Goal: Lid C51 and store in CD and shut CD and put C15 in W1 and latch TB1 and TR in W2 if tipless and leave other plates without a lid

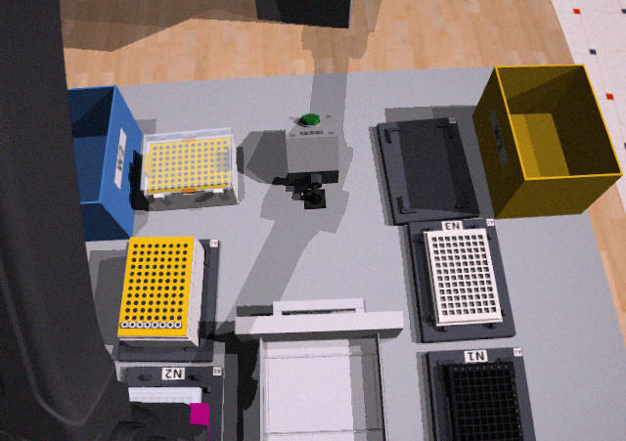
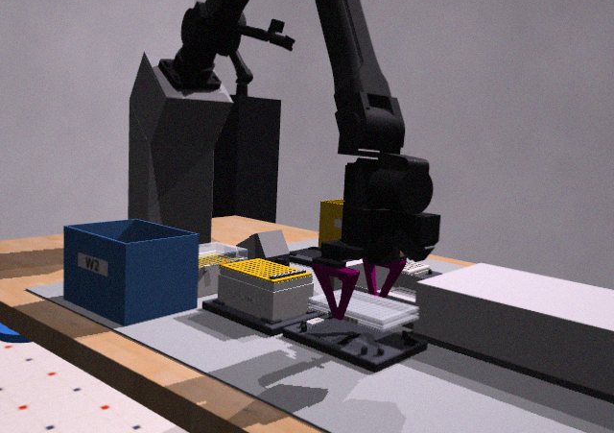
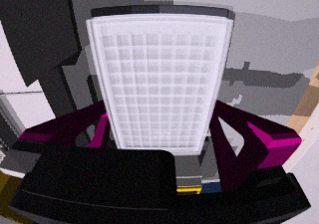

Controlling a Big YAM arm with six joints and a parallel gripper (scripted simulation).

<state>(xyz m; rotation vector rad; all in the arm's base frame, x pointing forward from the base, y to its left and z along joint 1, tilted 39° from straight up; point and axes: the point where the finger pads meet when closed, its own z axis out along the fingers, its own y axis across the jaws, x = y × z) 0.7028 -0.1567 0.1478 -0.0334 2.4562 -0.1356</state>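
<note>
The nest N2 lies 5 cm below my hand. From my hand the other things lie so: tip rack TR 18 cm behind, 2 cm to the right; then clear plate 1 cm ahead; then plate lid 1 cm ahead, 1 cm above.
</note>
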